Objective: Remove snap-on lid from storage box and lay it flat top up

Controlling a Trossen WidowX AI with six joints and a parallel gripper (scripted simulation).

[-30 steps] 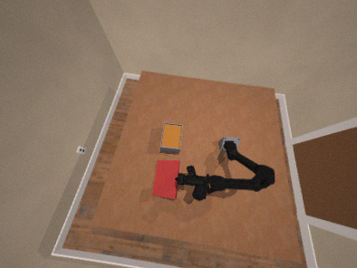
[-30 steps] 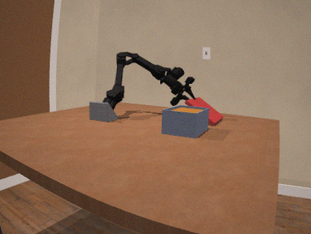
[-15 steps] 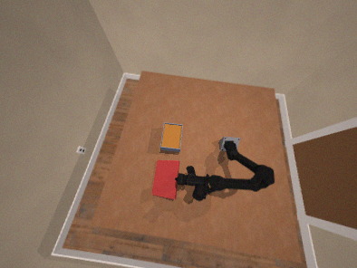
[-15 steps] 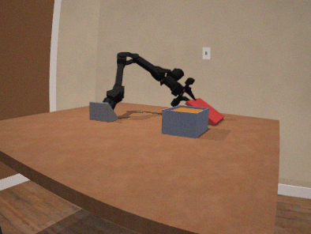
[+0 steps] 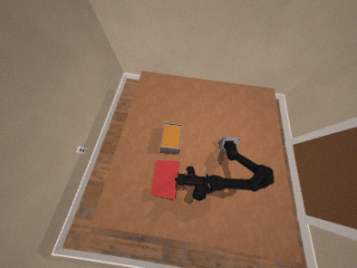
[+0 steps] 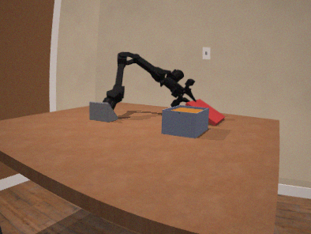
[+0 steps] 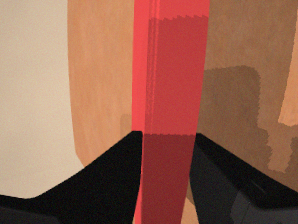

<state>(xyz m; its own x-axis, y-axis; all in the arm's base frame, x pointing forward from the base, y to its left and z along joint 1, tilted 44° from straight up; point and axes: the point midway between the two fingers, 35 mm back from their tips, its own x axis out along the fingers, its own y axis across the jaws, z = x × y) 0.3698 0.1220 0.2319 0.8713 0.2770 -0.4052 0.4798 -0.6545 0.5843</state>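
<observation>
Now: hand 10 cm short of the red lid, 1 cm to the left of it and 5 cm above it. From my hand the other things lie so: blue-grey storage box: 6 cm ahead, 30 cm to the right, 6 cm below.
</observation>
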